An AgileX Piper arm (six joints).
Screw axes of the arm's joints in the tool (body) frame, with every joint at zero. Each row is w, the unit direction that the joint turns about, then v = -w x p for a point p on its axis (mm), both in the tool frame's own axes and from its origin. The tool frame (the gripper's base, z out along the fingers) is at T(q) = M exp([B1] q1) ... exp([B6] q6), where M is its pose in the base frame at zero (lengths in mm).
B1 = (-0.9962, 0, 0.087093, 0, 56.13, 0)
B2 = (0, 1, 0, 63.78, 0, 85.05)
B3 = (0, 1, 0, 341.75, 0, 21.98)
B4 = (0, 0, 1, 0, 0, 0)
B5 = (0, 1, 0, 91, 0, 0)
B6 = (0, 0, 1, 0, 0, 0)
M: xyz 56.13 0 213.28 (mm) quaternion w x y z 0.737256 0 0.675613 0
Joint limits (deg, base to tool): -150..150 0..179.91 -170..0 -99.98..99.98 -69.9..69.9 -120..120
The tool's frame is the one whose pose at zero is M.
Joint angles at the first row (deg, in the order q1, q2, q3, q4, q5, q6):
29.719, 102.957, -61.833, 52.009, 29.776, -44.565
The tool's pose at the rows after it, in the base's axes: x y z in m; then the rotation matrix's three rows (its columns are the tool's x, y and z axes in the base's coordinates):
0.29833, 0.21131, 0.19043; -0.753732, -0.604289, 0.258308; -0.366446, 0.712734, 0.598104; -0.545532, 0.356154, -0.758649
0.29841, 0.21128, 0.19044; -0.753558, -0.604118, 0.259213; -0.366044, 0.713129, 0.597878; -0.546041, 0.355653, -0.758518
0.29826, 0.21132, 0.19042; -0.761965, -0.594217, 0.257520; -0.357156, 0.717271, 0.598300; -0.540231, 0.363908, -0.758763
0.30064, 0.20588, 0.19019; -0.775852, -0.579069, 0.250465; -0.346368, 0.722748, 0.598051; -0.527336, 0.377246, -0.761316
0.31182, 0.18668, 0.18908; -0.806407, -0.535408, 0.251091; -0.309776, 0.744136, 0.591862; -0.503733, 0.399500, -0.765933
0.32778, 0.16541, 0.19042; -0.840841, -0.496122, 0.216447; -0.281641, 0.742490, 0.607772; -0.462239, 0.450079, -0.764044
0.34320, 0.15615, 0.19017; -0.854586, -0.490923, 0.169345; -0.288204, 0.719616, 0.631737; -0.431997, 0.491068, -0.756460
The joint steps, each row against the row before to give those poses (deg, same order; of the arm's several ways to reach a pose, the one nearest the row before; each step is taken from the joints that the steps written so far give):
0.001, 0.000, 0.000, 0.000, -0.001, 0.000
-0.002, -0.001, 0.002, 0.002, -0.054, -0.003
0.000, 0.001, -0.001, -0.001, 0.102, 0.774
-1.123, 0.000, 0.000, -0.001, 1.119, 0.333
-3.910, 0.350, -0.332, -0.002, 2.378, 0.047
-5.019, 1.477, -2.510, 0.002, 6.009, -0.135
-2.915, 2.757, -3.967, -0.094, 5.626, -0.578

